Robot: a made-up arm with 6 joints. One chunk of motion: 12 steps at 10 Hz.
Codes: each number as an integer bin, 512 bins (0 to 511) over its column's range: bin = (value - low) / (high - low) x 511, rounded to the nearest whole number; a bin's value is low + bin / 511 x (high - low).
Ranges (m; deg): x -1..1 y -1..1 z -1..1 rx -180..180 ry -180..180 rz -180..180
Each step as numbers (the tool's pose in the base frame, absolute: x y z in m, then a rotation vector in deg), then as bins.
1 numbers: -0.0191 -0.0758 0.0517 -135.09 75.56 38.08
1 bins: 251 236 269 64 363 310
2 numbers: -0.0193 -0.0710 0.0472 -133.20 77.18 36.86
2 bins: 251 237 268 66 365 308
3 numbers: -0.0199 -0.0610 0.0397 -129.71 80.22 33.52
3 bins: 250 240 266 71 369 303
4 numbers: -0.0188 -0.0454 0.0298 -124.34 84.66 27.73
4 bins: 251 244 263 79 376 295
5 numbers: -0.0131 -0.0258 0.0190 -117.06 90.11 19.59
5 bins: 252 249 260 89 383 283
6 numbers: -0.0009 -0.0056 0.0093 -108.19 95.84 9.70
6 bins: 255 254 258 102 392 269
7 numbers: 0.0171 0.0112 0.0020 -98.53 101.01 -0.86
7 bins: 260 258 256 116 399 254
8 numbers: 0.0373 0.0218 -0.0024 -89.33 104.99 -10.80
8 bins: 265 261 255 129 405 240
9 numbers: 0.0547 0.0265 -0.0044 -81.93 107.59 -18.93
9 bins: 269 262 254 139 408 229
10 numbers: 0.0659 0.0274 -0.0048 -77.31 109.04 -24.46
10 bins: 272 263 254 146 410 221
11 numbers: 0.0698 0.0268 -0.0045 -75.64 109.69 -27.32
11 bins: 273 262 254 148 411 217
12 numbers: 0.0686 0.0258 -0.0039 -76.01 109.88 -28.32
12 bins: 273 262 255 148 411 215
